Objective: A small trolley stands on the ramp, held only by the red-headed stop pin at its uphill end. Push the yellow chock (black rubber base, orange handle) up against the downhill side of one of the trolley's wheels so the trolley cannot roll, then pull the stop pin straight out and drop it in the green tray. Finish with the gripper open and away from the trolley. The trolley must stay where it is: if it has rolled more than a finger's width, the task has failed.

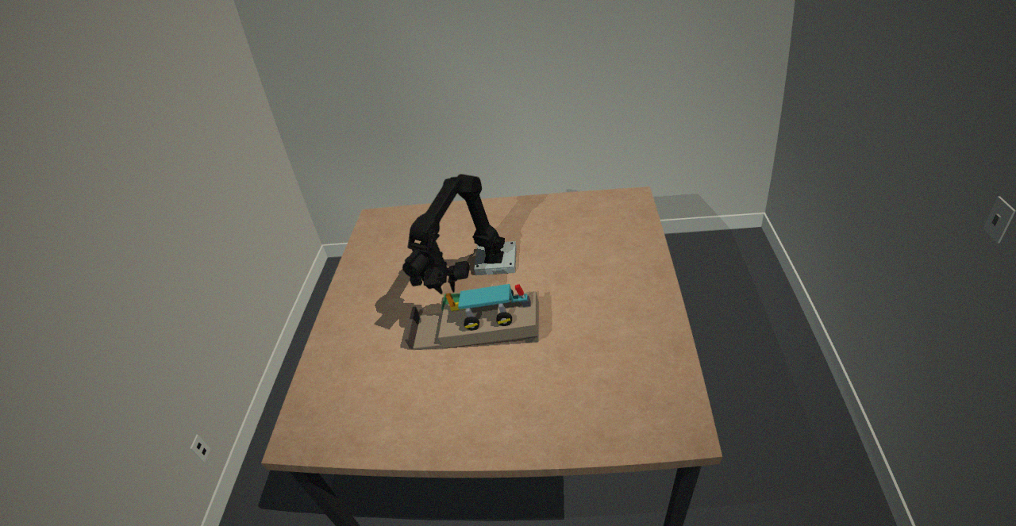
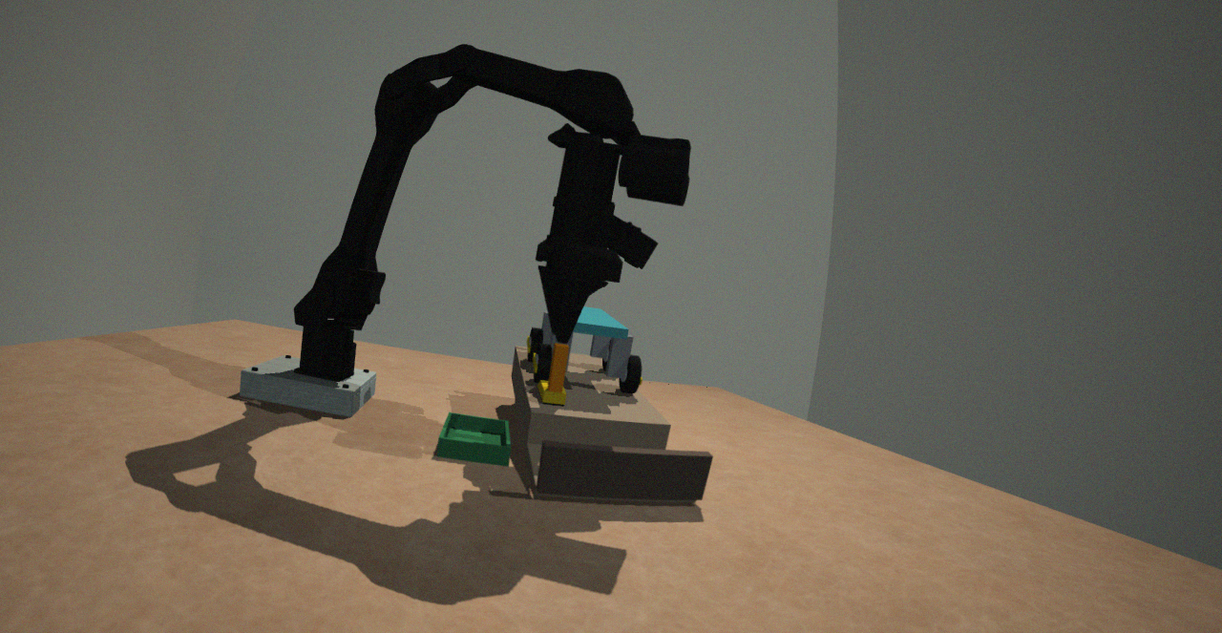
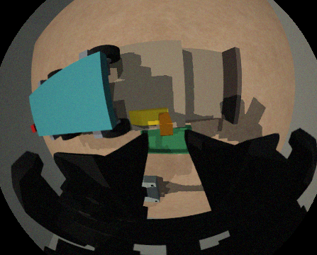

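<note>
Now: the yellow chock 30 mm to the left of my gripper tip and 50 mm below it. The rest, counted from my gripper tip: green tray: 80 mm behind, 140 mm below; teal trolley: 40 mm ahead, 140 mm to the left, 20 mm below; brown ramp: 40 mm ahead, 130 mm to the left, 80 mm below.
</note>
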